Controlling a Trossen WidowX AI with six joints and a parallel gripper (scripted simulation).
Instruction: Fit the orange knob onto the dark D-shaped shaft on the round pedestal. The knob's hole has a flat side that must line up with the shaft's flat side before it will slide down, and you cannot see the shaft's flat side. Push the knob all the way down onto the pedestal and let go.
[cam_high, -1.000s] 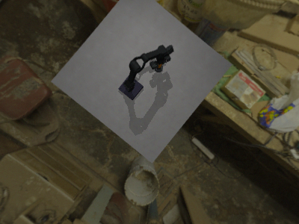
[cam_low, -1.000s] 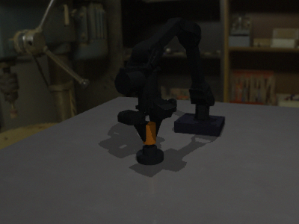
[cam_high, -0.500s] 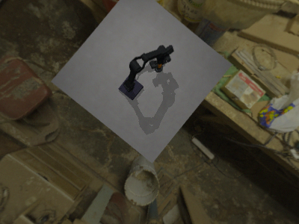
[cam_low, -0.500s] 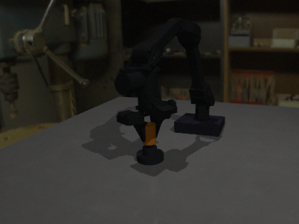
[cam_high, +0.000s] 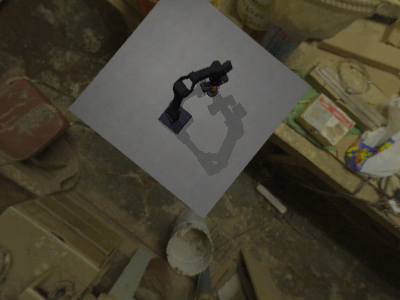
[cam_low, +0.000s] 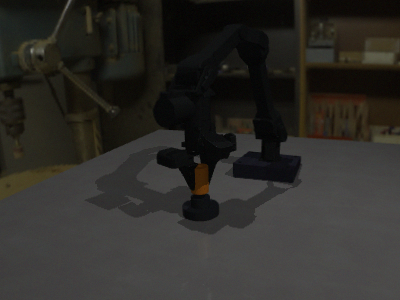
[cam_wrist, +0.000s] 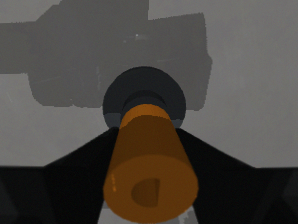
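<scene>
Now: gripper tip 2 cm below the orange knob. From my gripper tip the other things lie so: dark round pedestal 3 cm below.
</scene>
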